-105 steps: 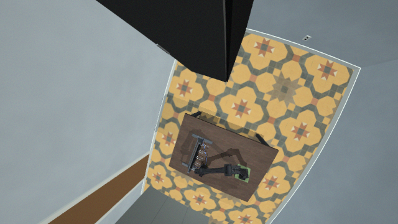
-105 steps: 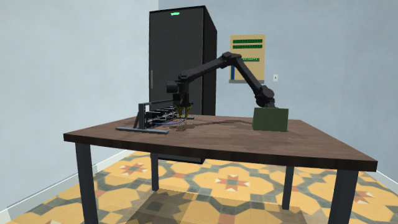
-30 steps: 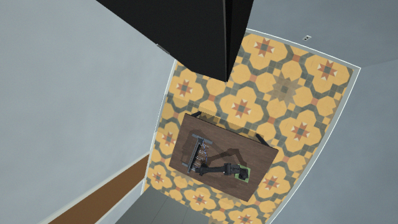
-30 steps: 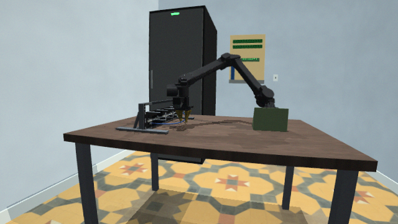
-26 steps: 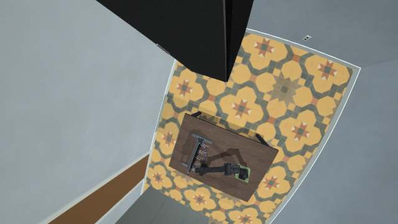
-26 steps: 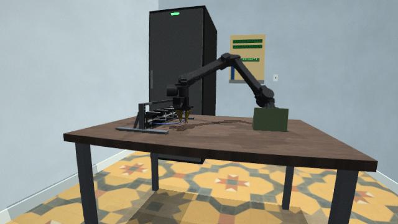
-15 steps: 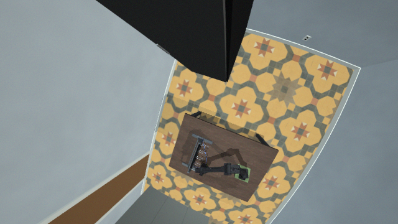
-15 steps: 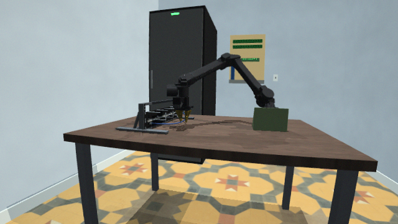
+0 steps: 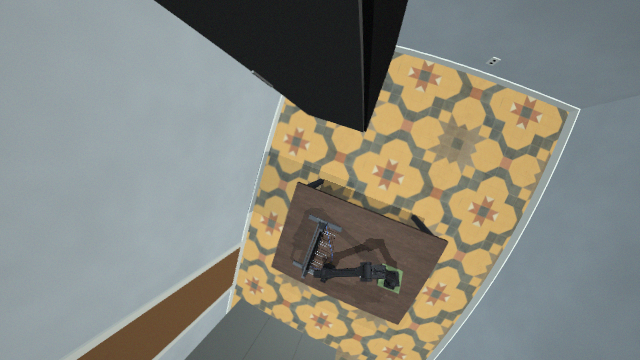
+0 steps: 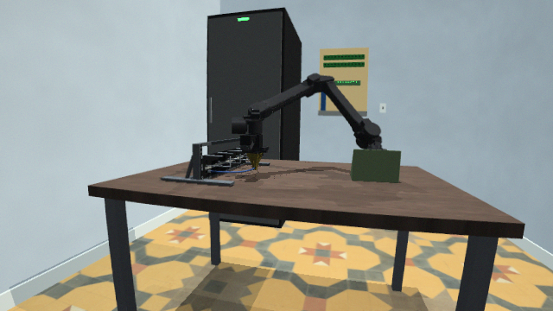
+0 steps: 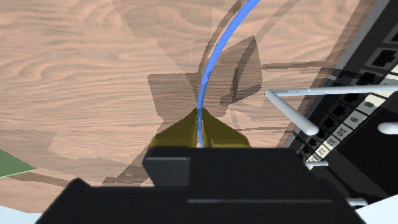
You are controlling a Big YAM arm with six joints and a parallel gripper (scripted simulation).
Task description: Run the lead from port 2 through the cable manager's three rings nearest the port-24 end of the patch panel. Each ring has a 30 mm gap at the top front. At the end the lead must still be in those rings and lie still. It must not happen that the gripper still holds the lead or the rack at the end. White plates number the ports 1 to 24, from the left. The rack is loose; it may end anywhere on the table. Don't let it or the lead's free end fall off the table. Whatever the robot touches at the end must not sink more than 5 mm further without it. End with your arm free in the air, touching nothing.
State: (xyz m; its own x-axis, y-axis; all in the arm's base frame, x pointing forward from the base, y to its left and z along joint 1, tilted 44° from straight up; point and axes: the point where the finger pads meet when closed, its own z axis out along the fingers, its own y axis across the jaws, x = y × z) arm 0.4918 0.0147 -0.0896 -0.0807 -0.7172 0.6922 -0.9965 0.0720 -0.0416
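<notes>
Right now the rack is 170 mm ahead of my hand, 70 mm to the right of it and 30 mm above it.
</notes>
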